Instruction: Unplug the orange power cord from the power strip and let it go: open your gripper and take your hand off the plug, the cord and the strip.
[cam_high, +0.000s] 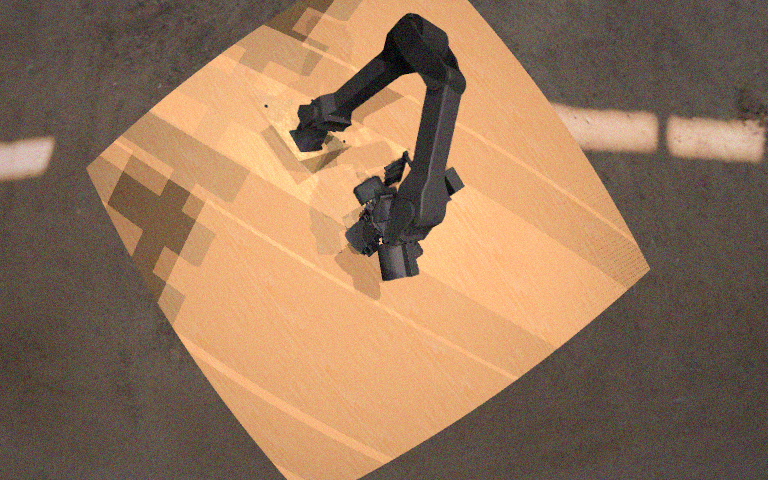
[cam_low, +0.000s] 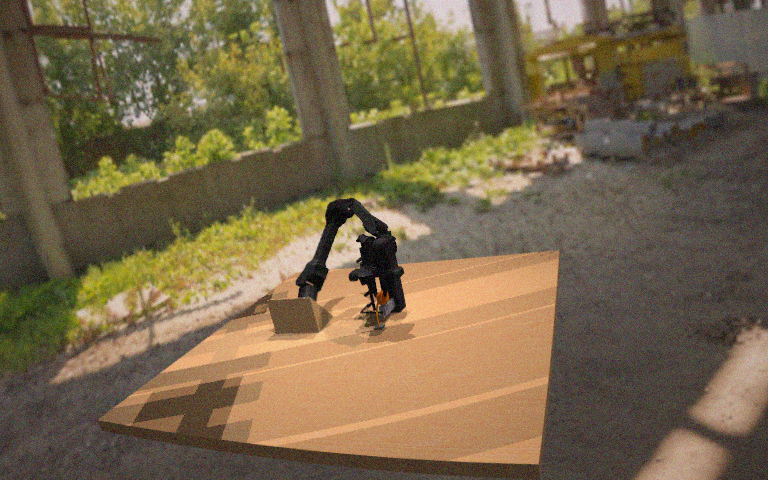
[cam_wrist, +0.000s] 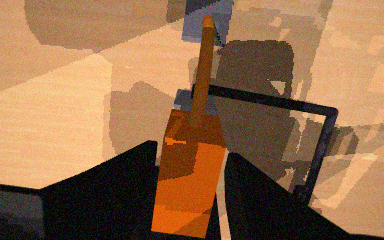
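Now: gripper tip 30 mm to the right of the orange plug.
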